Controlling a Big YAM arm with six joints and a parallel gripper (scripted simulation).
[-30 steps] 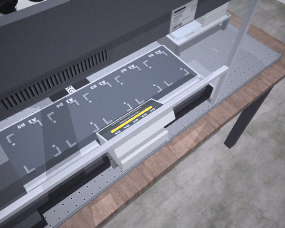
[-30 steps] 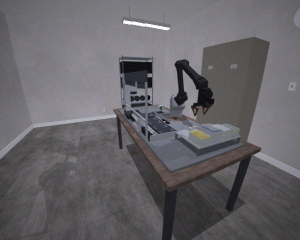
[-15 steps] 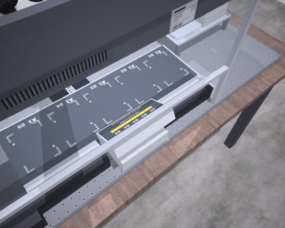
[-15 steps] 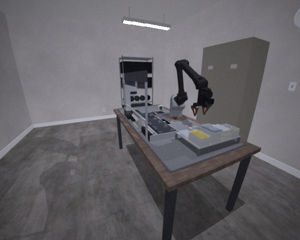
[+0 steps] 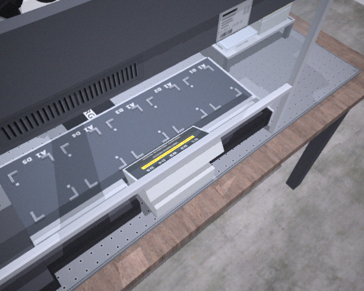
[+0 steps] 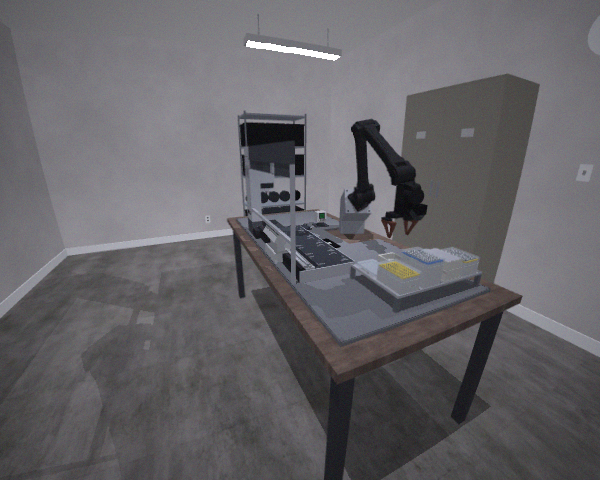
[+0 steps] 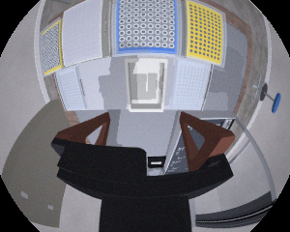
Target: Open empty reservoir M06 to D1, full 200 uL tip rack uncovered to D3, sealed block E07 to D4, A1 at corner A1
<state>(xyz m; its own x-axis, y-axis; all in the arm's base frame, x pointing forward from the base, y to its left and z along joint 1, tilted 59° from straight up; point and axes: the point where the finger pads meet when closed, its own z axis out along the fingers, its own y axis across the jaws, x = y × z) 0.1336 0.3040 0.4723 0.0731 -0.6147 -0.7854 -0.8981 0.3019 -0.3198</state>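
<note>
Now: the white one-well reservoir 130 mm below my hand. The rest, counted from my hand: sealed deep-well block (130 mm to the left, 120 mm behind, 80 mm below); clear flat plate (120 mm below, 110 mm ahead, 10 mm to the left); shelf (140 mm below, 70 mm to the left, 60 mm behind).
</note>
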